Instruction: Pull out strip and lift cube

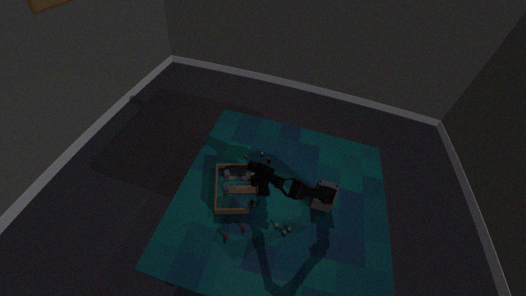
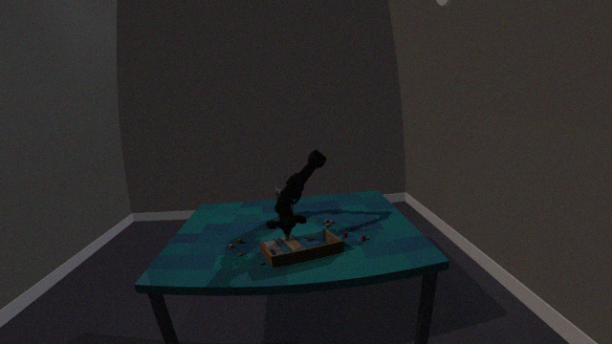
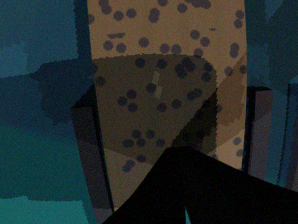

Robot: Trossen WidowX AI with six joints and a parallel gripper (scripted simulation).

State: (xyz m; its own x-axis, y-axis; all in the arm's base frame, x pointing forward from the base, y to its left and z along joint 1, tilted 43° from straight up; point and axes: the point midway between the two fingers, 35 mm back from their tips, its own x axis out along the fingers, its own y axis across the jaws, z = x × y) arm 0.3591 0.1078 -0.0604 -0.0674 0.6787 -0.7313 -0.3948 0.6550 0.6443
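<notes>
The strip lies 9 cm ahead of my gripper tip and 7 cm to the right of it.
</notes>
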